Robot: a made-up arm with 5 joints. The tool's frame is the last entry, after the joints. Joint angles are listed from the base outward. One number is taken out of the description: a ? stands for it. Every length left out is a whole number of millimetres.
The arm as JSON. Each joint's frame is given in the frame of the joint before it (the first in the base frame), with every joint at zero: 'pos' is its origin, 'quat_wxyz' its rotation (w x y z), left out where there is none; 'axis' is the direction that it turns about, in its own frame. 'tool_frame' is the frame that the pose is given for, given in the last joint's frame.
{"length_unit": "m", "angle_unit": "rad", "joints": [
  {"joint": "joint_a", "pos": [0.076, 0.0, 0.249], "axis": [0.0, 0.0, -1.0]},
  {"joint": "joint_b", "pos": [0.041, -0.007, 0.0], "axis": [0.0, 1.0, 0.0]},
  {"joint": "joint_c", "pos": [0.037, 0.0, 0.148], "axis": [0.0, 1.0, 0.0]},
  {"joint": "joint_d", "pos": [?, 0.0, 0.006], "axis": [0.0, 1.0, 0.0]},
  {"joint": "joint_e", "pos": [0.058, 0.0, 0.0], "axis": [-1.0, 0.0, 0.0]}
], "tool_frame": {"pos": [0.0, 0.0, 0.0], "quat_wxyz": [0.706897, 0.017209, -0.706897, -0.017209]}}
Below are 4 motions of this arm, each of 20 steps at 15 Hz.
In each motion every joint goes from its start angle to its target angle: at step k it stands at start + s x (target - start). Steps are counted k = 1, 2, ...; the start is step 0. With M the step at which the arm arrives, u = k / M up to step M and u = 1 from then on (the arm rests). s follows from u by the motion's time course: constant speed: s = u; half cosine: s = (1 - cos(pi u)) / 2; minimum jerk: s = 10 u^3 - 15 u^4 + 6 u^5.
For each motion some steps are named. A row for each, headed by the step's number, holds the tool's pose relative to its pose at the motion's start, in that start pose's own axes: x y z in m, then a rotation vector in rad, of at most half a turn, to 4 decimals.
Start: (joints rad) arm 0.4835 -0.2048 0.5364 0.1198 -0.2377
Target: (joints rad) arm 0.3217 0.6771 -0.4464 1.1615 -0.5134
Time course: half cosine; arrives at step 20
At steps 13, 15, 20:
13: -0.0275 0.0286 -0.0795 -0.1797 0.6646 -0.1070
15: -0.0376 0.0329 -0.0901 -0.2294 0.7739 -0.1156
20: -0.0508 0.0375 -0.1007 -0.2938 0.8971 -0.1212

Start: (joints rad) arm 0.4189 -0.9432 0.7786 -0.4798 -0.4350
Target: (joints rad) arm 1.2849 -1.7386 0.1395 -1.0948 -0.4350
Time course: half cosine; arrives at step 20
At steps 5, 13, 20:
5: 0.0445 0.0101 0.0119 0.0604 -0.3068 0.0908
13: 0.1165 0.1236 0.1363 0.5579 -1.3297 0.6786
20: 0.0656 0.1864 0.1978 0.9728 -1.6349 1.0226

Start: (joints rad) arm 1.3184 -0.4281 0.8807 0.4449 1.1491
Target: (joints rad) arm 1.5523 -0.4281 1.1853 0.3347 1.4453
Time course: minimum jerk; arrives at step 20
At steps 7, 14, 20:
7: -0.0140 0.0066 -0.0039 0.0274 0.0495 0.0259
14: -0.0473 0.0279 -0.0092 0.1153 0.1578 0.0845
20: -0.0555 0.0346 -0.0095 0.1430 0.1821 0.0984

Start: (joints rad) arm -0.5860 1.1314 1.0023 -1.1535 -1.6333
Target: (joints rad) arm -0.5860 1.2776 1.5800 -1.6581 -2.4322
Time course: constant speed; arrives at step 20
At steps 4, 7, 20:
4: 0.0013 -0.0120 0.0149 -0.0431 -0.0083 -0.1598
7: 0.0021 -0.0192 0.0267 -0.0746 -0.0191 -0.2795
20: 0.0036 -0.0323 0.0810 -0.1965 -0.1101 -0.7956

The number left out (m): 0.141
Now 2 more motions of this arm.
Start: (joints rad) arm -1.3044 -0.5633 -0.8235 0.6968 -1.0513
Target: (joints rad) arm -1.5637 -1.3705 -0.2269 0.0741 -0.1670
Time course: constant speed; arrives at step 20
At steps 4, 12, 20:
4: 0.0084 0.0190 0.0282 0.1611 -0.0570 0.1402
12: 0.0282 0.0402 0.0912 0.4346 -0.2679 0.3922
20: 0.0486 0.0375 0.1569 0.6091 -0.5904 0.5931

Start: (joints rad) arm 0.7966 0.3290 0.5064 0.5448 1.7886
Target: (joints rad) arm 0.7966 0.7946 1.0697 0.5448 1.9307
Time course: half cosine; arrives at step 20
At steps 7, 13, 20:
7: 0.0065 0.0381 -0.0291 0.2759 -0.0526 0.0385
13: 0.0185 0.1081 -0.0477 0.7302 -0.1639 0.0984
20: 0.0253 0.1479 -0.0412 1.0001 -0.2449 0.1293

